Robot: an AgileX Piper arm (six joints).
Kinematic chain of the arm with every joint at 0, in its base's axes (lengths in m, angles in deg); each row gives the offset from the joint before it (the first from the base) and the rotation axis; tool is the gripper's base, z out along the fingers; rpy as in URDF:
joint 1: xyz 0 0 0.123 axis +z
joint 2: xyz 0 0 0 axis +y
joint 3: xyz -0.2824 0 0.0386 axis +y
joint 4: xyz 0.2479 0 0.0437 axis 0.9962 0 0.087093
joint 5: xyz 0 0 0 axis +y
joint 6: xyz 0.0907 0 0.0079 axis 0.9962 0 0.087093
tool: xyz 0 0 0 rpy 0 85.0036 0
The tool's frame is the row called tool.
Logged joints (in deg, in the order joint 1, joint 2, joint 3, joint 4, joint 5, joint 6), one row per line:
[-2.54 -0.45 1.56 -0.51 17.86 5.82]
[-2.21 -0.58 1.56 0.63 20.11 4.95]
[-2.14 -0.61 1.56 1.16 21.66 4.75]
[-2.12 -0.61 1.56 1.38 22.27 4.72]
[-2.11 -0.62 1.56 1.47 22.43 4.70]
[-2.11 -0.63 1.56 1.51 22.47 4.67]
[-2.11 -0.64 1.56 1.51 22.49 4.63]
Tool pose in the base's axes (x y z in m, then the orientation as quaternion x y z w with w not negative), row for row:
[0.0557 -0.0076 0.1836 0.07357 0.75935 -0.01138 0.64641]
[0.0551 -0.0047 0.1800 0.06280 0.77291 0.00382 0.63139]
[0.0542 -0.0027 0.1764 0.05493 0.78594 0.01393 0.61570]
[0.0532 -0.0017 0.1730 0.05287 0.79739 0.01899 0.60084]
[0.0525 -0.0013 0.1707 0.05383 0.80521 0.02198 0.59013]
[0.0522 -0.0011 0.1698 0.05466 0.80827 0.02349 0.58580]
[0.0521 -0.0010 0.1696 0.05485 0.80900 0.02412 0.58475]
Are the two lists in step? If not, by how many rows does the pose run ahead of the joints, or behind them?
The pose runs 2 rows behind the joints: the pose in row i belongs to the joints in row i - 2.
